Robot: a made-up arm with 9 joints. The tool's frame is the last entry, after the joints.
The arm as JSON. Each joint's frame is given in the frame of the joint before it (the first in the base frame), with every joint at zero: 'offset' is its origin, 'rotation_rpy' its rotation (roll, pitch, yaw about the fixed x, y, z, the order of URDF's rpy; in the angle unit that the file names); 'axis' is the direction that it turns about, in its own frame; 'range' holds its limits. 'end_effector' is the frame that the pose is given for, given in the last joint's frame.
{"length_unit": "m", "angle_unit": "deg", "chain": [
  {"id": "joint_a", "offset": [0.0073, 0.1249, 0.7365], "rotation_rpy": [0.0, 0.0, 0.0], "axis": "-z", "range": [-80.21, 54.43]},
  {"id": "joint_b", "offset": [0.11, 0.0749, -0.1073], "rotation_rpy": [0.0, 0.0, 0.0], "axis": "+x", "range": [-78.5, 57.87]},
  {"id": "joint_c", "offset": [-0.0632, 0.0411, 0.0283], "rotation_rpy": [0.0, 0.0, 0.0], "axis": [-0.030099, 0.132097, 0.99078], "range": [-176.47, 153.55]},
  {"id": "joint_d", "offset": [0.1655, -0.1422, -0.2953], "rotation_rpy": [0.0, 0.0, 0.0], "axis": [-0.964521, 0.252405, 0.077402], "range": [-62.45, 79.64]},
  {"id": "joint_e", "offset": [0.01, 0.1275, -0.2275], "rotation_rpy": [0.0, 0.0, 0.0], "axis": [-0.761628, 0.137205, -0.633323], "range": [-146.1, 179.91]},
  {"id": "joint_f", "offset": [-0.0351, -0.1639, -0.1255], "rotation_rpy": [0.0, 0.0, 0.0], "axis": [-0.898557, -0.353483, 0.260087], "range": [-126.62, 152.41]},
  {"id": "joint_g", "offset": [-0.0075, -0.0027, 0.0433], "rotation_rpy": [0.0, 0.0, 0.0], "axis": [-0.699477, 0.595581, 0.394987], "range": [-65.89, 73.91]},
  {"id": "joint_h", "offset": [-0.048, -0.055, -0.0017], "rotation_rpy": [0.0, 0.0, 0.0], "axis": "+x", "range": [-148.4, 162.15]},
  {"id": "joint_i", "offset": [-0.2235, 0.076, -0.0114], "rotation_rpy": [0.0, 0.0, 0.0], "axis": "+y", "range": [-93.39, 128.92]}
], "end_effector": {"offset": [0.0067, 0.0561, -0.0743], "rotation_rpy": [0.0, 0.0, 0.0]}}
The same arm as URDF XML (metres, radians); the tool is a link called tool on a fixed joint. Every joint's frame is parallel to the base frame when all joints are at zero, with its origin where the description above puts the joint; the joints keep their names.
<robot name="arm">
  <joint name="tool_joint" type="fixed">
    <parent link="link9"/>
    <child link="tool"/>
    <origin xyz="0.0067 0.0561 -0.0743" rpy="0 0 0"/>
  </joint>
  <joint name="joint_i" type="revolute">
    <parent link="link8"/>
    <child link="link9"/>
    <origin xyz="-0.2235 0.076 -0.0114" rpy="0 0 0"/>
    <axis xyz="0 1 0"/>
    <limit lower="-1.63" upper="2.2501"/>
  </joint>
  <joint name="joint_h" type="revolute">
    <parent link="link7"/>
    <child link="link8"/>
    <origin xyz="-0.048 -0.055 -0.0017" rpy="0 0 0"/>
    <axis xyz="1 0 0"/>
    <limit lower="-2.5901" upper="2.8301"/>
  </joint>
  <joint name="joint_g" type="revolute">
    <parent link="link6"/>
    <child link="link7"/>
    <origin xyz="-0.0075 -0.0027 0.0433" rpy="0 0 0"/>
    <axis xyz="-0.699477 0.595581 0.394987"/>
    <limit lower="-1.15" upper="1.29"/>
  </joint>
  <joint name="joint_f" type="revolute">
    <parent link="link5"/>
    <child link="link6"/>
    <origin xyz="-0.0351 -0.1639 -0.1255" rpy="0 0 0"/>
    <axis xyz="-0.898557 -0.353483 0.260087"/>
    <limit lower="-2.2099" upper="2.6601"/>
  </joint>
  <joint name="joint_e" type="revolute">
    <parent link="link4"/>
    <child link="link5"/>
    <origin xyz="0.01 0.1275 -0.2275" rpy="0 0 0"/>
    <axis xyz="-0.761628 0.137205 -0.633323"/>
    <limit lower="-2.5499" upper="3.14"/>
  </joint>
  <joint name="joint_d" type="revolute">
    <parent link="link3"/>
    <child link="link4"/>
    <origin xyz="0.1655 -0.1422 -0.2953" rpy="0 0 0"/>
    <axis xyz="-0.964521 0.252405 0.077402"/>
    <limit lower="-1.09" upper="1.39"/>
  </joint>
  <joint name="joint_c" type="revolute">
    <parent link="link2"/>
    <child link="link3"/>
    <origin xyz="-0.0632 0.0411 0.0283" rpy="0 0 0"/>
    <axis xyz="-0.030099 0.132097 0.99078"/>
    <limit lower="-3.08" upper="2.68"/>
  </joint>
  <joint name="joint_b" type="revolute">
    <parent link="link1"/>
    <child link="link2"/>
    <origin xyz="0.11 0.0749 -0.1073" rpy="0 0 0"/>
    <axis xyz="1 0 0"/>
    <limit lower="-1.3701" upper="1.01"/>
  </joint>
  <joint name="joint_a" type="revolute">
    <parent link="base_link"/>
    <child link="link1"/>
    <origin xyz="0.0073 0.1249 0.7365" rpy="0 0 0"/>
    <axis xyz="0 0 -1"/>
    <limit lower="-1.3999" upper="0.95"/>
  </joint>
  <link name="base_link"/>
  <link name="link1"/>
  <link name="link2"/>
  <link name="link3"/>
  <link name="link4"/>
  <link name="link5"/>
  <link name="link6"/>
  <link name="link7"/>
  <link name="link8"/>
  <link name="link9"/>
  <link name="tool"/>
</robot>

